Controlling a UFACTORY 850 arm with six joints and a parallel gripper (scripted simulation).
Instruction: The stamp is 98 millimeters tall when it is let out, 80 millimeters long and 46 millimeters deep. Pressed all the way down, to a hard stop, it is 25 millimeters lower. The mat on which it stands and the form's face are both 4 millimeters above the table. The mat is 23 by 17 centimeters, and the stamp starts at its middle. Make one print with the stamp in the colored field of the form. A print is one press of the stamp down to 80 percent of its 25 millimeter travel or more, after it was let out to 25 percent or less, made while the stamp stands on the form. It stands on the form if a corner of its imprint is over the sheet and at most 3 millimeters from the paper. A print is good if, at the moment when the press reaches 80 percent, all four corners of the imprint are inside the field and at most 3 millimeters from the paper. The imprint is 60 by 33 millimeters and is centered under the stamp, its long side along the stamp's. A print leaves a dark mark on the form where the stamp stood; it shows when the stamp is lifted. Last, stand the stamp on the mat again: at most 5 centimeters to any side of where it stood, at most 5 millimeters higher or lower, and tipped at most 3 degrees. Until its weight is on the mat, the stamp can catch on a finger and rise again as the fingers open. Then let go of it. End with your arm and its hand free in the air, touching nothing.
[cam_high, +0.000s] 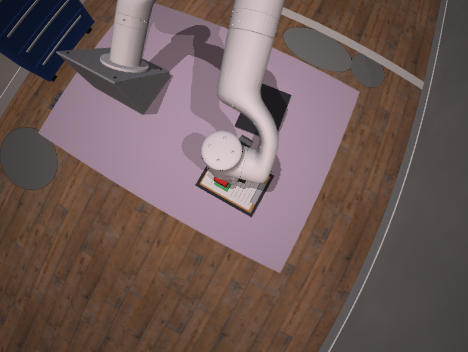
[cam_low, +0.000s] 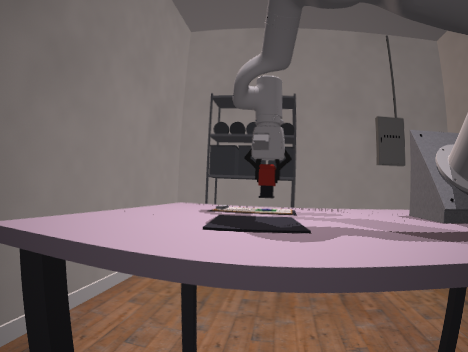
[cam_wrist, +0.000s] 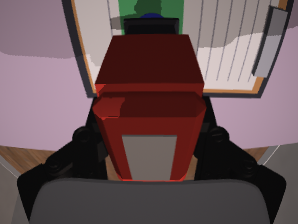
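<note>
The dark mat lies 32 cm to the left of my hand, 10 cm below it and 3 cm behind it. Also, from my hand: red stamp 2 cm below; then form 10 cm below, 5 cm ahead, 1 cm to the left.
</note>
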